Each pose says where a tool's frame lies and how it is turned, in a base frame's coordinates. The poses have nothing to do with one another.
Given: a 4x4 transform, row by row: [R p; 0 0 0 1], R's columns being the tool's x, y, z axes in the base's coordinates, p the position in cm. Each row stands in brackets.
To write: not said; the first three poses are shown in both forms.
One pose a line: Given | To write
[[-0.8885 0.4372 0.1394 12.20], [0.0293 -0.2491 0.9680 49.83], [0.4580 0.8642 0.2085 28.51], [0 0 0 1]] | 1.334 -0.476 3.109 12.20 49.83 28.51
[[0.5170 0.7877 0.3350 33.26], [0.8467 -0.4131 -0.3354 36.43], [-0.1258 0.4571 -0.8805 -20.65], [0 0 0 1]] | 2.663 0.126 1.023 33.26 36.43 -20.65
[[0.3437 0.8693 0.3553 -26.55], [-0.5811 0.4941 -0.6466 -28.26], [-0.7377 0.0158 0.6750 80.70], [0 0 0 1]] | 0.023 0.830 -1.037 -26.55 -28.26 80.70
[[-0.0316 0.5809 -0.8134 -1.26], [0.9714 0.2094 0.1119 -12.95], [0.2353 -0.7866 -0.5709 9.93], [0 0 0 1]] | -2.199 -0.238 1.603 -1.26 -12.95 9.93
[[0.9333 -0.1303 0.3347 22.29], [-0.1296 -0.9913 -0.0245 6.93], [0.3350 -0.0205 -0.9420 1.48], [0 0 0 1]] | -3.120 -0.342 -0.138 22.29 6.93 1.48
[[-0.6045 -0.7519 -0.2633 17.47], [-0.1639 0.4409 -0.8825 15.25], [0.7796 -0.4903 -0.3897 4.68], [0 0 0 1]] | -2.242 -0.894 -2.877 17.47 15.25 4.68
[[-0.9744 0.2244 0.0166 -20.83], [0.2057 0.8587 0.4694 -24.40], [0.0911 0.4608 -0.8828 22.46], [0 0 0 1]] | 2.661 -0.091 2.934 -20.83 -24.40 22.46
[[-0.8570 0.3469 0.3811 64.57], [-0.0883 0.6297 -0.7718 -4.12], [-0.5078 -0.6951 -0.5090 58.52], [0 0 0 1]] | -2.203 0.533 -3.039 64.57 -4.12 58.52
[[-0.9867 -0.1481 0.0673 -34.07], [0.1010 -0.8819 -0.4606 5.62], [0.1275 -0.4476 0.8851 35.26], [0 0 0 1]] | -0.468 -0.128 3.040 -34.07 5.62 35.26
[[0.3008 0.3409 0.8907 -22.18], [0.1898 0.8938 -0.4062 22.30], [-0.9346 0.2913 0.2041 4.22], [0 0 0 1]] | 0.960 1.207 0.563 -22.18 22.30 4.22
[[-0.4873 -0.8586 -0.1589 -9.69], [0.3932 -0.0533 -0.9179 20.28], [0.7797 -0.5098 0.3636 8.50], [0 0 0 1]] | -0.951 -0.894 2.463 -9.69 20.28 8.50
